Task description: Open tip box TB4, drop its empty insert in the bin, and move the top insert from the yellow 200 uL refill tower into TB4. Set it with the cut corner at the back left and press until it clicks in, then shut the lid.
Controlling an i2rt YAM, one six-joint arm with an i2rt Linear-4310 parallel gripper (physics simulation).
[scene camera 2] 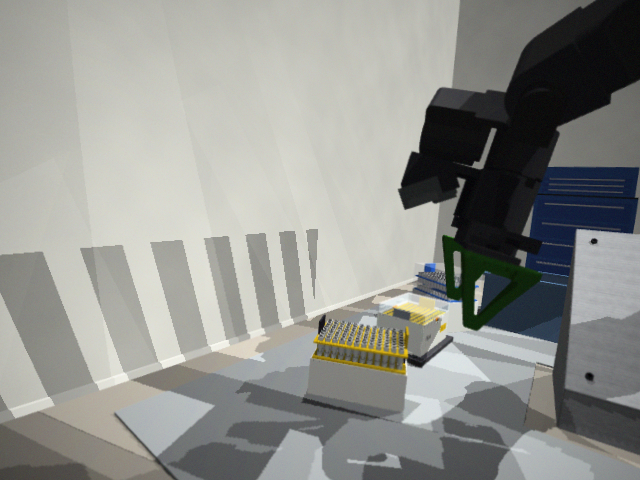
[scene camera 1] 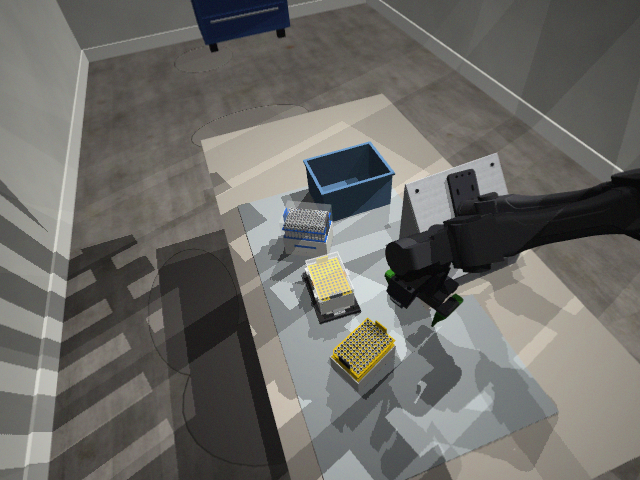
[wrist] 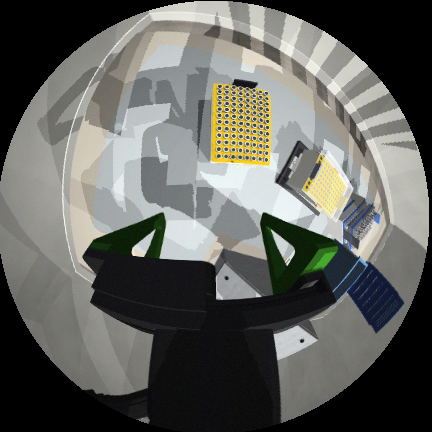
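The yellow refill tower [scene camera 1: 364,348] [scene camera 2: 356,382] [wrist: 241,125] stands on the mat. Its top insert is full of grey tips, with a yellow tab at one end and a dark one at the other. TB4, the white tip box [scene camera 1: 330,281] [scene camera 2: 426,335] [wrist: 327,185], sits in a black holder [scene camera 1: 338,316] [scene camera 2: 434,352]; its yellow insert with empty holes shows through a clear lid, which looks shut. My gripper [scene camera 1: 417,312] [scene camera 2: 463,313] [wrist: 212,217] is open and empty, raised above the mat to the right of tower and box in scene camera 1. The cut corner is too small to tell.
The blue bin [scene camera 1: 356,196] [scene camera 2: 516,304] [wrist: 345,265] stands at the back. A box with blue inserts and tips [scene camera 1: 306,227] [scene camera 2: 439,284] [wrist: 361,225] stands between it and TB4. A slanted silver block [scene camera 1: 423,206] [scene camera 2: 604,310] [wrist: 240,280] is near the arm.
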